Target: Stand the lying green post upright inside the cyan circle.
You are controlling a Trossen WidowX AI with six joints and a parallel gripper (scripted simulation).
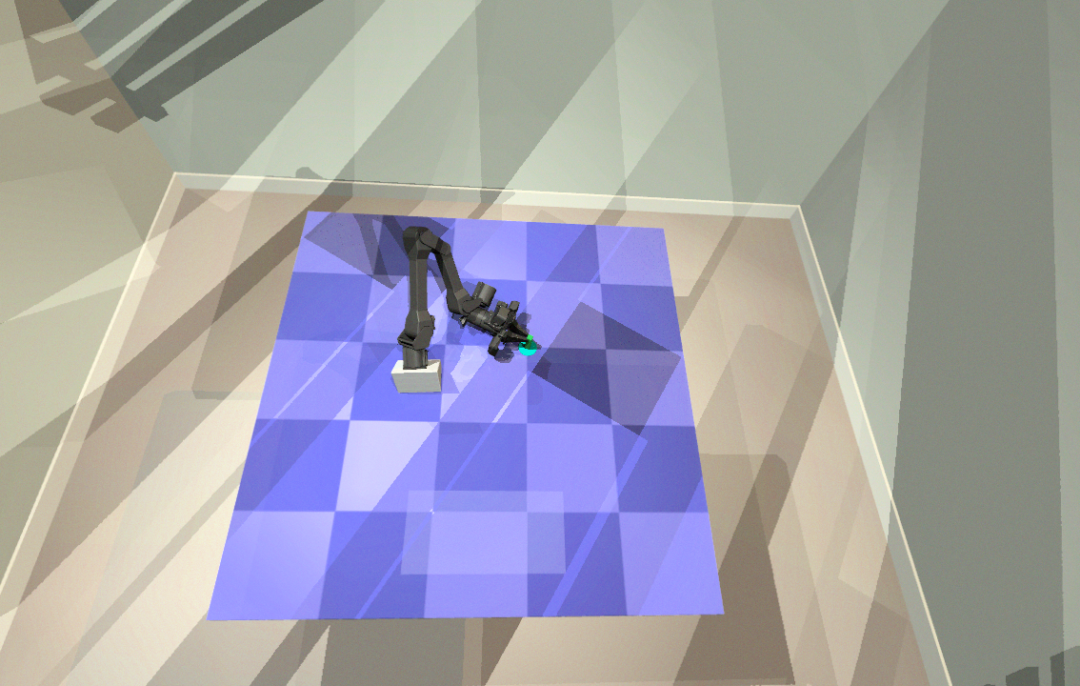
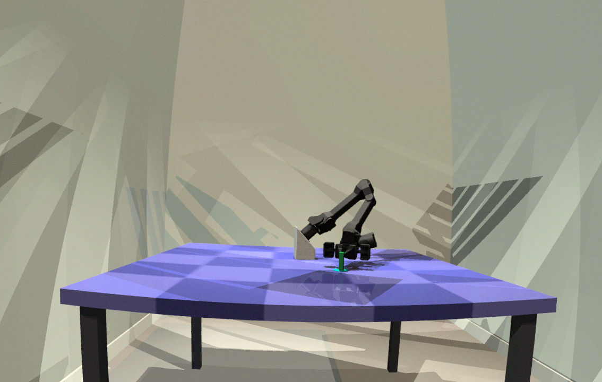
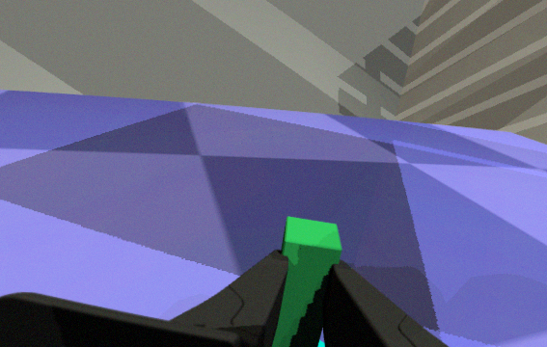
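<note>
Right now the green post is 2 cm below my gripper tip. The rest, counted from my gripper tip: cyan circle: 6 cm below.
</note>
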